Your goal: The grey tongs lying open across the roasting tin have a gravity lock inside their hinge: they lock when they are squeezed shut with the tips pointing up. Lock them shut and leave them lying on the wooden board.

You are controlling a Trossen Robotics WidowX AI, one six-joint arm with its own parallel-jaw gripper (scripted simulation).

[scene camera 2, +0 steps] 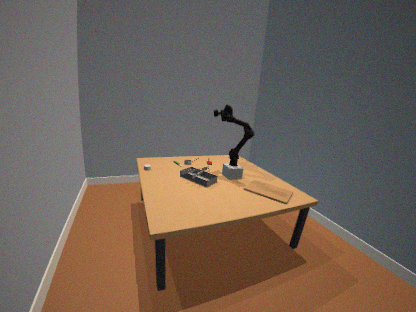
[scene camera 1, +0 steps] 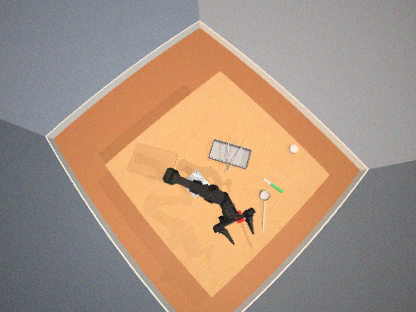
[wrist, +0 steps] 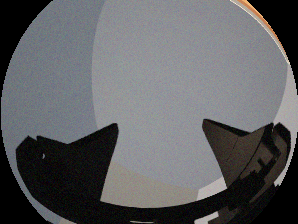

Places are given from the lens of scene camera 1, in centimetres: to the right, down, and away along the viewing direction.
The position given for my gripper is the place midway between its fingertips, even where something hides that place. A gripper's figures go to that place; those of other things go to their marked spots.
my gripper (scene camera 1: 244, 239): 14, 34, 67
wooden board (scene camera 1: 147, 161): -48, 4, 135
